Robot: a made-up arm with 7 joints.
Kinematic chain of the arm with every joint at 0, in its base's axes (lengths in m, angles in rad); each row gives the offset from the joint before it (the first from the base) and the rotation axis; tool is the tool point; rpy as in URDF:
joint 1: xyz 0 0 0.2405 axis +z
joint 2: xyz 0 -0.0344 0.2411 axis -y
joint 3: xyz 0 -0.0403 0.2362 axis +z
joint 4: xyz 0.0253 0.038 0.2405 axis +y
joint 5: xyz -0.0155 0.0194 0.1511 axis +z
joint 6: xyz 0 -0.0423 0.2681 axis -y
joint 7: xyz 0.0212 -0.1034 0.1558 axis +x
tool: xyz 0 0 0 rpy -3.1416 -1.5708 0
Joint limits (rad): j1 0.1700..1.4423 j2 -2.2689..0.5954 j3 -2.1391..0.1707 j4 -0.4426..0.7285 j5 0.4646..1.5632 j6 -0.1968..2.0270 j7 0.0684..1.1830
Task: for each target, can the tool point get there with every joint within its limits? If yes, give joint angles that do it. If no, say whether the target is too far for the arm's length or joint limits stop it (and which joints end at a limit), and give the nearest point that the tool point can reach.
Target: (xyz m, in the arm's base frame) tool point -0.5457 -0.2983 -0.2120
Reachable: no: joint limits stop it (at a limit: joint 1, joint 2, joint 3, joint 4, joint 5, joint 6) | nearest point -0.0747 0.3300 -0.4053 | short by 0.809 m
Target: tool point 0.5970 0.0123 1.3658
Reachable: yes | joints 0.5444 -0.4476 -1.0224 0.2163 0.8061 0.1535 0.8678
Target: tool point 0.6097 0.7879 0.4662
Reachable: yes | joints 1.3469 -1.5862 -1.2522 0.4596 1.2373 1.0349 0.6595
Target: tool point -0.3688 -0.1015 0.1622
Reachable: no: joint limits stop it (at a limit: joint 1, joint 2, joint 3, joint 4, joint 5, joint 6) | nearest point 0.1372 0.2521 -0.2365 | short by 0.735 m
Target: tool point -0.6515 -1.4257 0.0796
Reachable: no: too far | nearest point -0.3309 -0.7242 0.9344 | short by 1.151 m
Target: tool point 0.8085 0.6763 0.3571
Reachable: yes | joints 1.0062 -1.7914 -1.8057 0.2470 1.1288 0.3711 0.6048
